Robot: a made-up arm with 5 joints.
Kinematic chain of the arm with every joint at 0, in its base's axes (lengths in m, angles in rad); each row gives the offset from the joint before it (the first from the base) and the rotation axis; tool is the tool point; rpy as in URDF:
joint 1: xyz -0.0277 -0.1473 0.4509 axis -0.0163 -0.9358 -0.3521
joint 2: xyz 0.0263 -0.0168 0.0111 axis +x
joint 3: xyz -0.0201 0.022 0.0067 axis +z
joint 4: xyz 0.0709 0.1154 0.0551 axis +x
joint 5: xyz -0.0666 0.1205 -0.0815 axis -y
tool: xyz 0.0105 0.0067 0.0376 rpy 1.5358 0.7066 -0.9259
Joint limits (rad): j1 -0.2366..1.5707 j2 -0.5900..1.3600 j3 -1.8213..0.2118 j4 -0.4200..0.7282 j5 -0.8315..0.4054
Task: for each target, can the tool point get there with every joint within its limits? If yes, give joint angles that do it. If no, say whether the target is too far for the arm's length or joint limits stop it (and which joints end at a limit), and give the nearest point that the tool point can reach.
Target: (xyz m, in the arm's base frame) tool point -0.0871 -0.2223 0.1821
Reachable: no: joint limits stop it (at a limit: joint 1, joint 2, joint 3, joint 4, joint 5) | nearest point -0.0732 -0.0003 0.2987 | short by 0.251 m
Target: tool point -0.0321 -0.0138 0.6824
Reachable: yes | joints 0.7434 0.8164 -0.3010 0.0237 -0.6533
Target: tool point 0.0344 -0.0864 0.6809
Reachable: yes | joints 1.1964 0.3955 -0.8992 -0.1600 -0.2948
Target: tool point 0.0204 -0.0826 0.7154
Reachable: yes | joints 0.2937 1.1037 -0.3328 0.0959 -0.3108
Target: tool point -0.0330 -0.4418 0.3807
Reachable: no: joint limits stop it (at a limit: joint 2, joint 3, joint 4) | nearest point -0.0324 -0.3574 0.6267 | short by 0.260 m
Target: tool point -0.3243 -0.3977 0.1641
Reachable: no: too far | nearest point -0.3202 -0.0997 0.4204 | short by 0.393 m
